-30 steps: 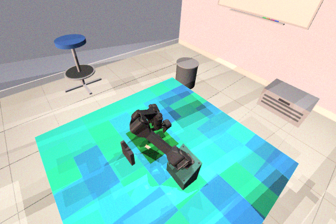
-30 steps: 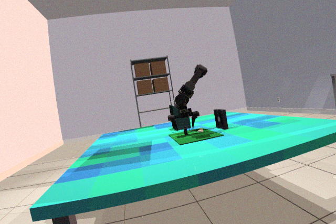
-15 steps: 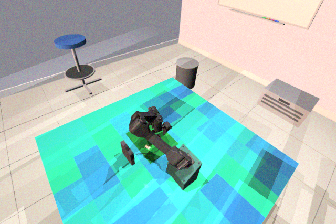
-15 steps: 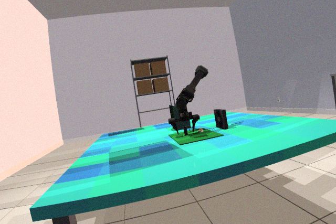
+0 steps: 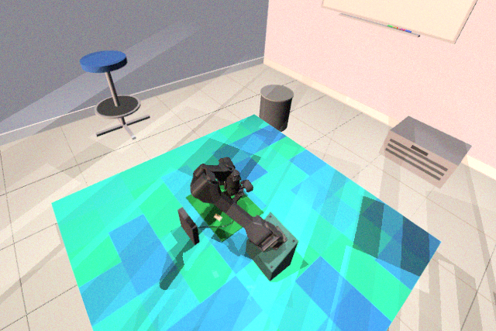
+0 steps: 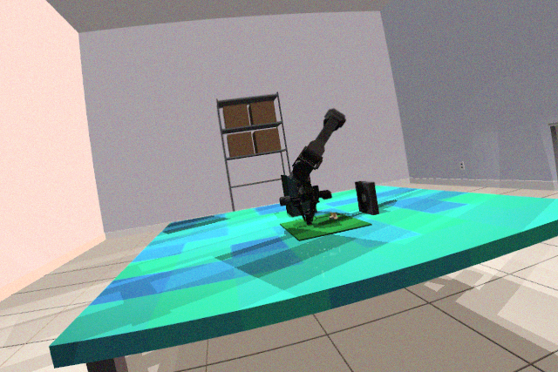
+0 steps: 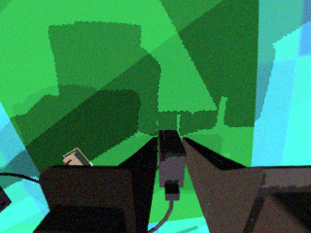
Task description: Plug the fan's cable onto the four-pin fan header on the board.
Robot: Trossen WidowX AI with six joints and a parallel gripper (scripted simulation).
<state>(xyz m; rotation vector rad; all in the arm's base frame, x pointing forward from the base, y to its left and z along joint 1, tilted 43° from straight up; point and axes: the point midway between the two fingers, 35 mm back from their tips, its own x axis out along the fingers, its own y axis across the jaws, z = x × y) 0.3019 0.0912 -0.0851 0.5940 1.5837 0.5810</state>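
My gripper tip is now 2 cm short of the green board, 4 cm to the right of it and 3 cm above it. Also, from my gripper tip: black fan (4 cm behind, 23 cm to the left, 4 cm above); white four-pin header (3 cm behind, 10 cm to the left, 2 cm below); dark fan plug (1 cm behind, 1 cm above).
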